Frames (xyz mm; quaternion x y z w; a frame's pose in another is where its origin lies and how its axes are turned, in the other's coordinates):
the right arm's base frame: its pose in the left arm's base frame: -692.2 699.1 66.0 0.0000 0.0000 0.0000 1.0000
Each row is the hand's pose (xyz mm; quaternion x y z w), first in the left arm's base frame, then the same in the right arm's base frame.
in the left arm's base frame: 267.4 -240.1 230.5 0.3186 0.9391 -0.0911 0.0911
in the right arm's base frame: 959.6 -939.2 164.5 0.3186 0.9391 -0.0911 0.0911
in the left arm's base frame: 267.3 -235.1 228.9 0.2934 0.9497 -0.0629 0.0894
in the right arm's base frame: 959.5 -934.2 162.9 0.2934 0.9497 -0.0629 0.0894
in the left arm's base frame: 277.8 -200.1 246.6 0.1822 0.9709 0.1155 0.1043
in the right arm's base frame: 970.0 -899.2 180.6 0.1822 0.9709 0.1155 0.1043
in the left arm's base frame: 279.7 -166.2 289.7 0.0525 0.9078 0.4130 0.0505
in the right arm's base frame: 971.9 -865.3 223.7 0.0525 0.9078 0.4130 0.0505
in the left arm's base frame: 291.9 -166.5 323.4 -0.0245 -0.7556 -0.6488 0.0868
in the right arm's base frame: 984.1 -865.6 257.4 -0.0245 -0.7556 -0.6488 0.0868
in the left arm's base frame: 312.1 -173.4 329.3 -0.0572 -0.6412 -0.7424 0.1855
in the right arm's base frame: 1004.3 -872.5 263.3 -0.0572 -0.6412 -0.7424 0.1855
